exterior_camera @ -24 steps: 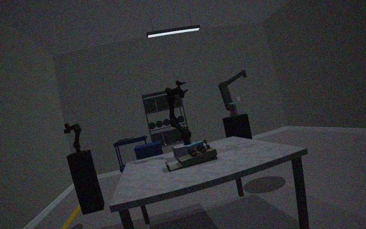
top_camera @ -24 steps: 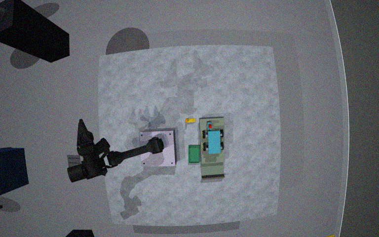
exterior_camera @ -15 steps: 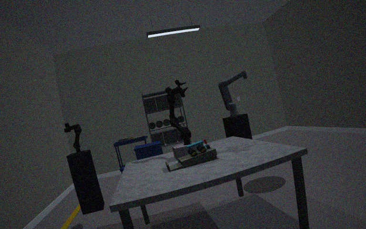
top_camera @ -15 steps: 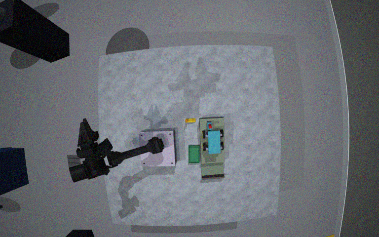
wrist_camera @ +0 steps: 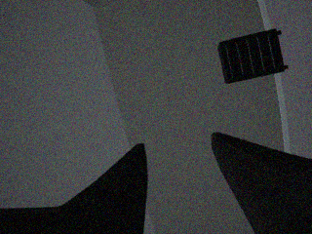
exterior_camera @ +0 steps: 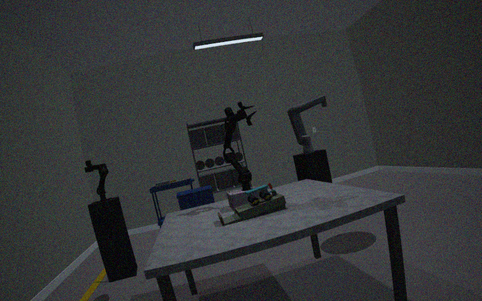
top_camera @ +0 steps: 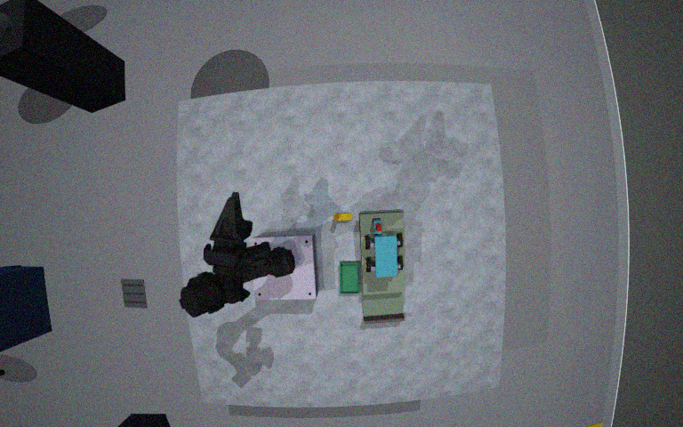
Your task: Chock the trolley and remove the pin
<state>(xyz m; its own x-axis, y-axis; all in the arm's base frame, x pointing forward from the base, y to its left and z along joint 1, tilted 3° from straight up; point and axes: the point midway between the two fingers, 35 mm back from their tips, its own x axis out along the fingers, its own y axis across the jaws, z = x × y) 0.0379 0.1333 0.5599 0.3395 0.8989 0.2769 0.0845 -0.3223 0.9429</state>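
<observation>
My gripper tip is 180 mm short of the yellow chock, 80 mm to the left of it and 650 mm above it. Round my gripper tip: trolley (300 mm ahead, 230 mm to the right, 560 mm below); green tray (170 mm ahead, 300 mm to the right, 680 mm below); red-headed stop pin (290 mm ahead, 130 mm to the right, 550 mm below).
</observation>
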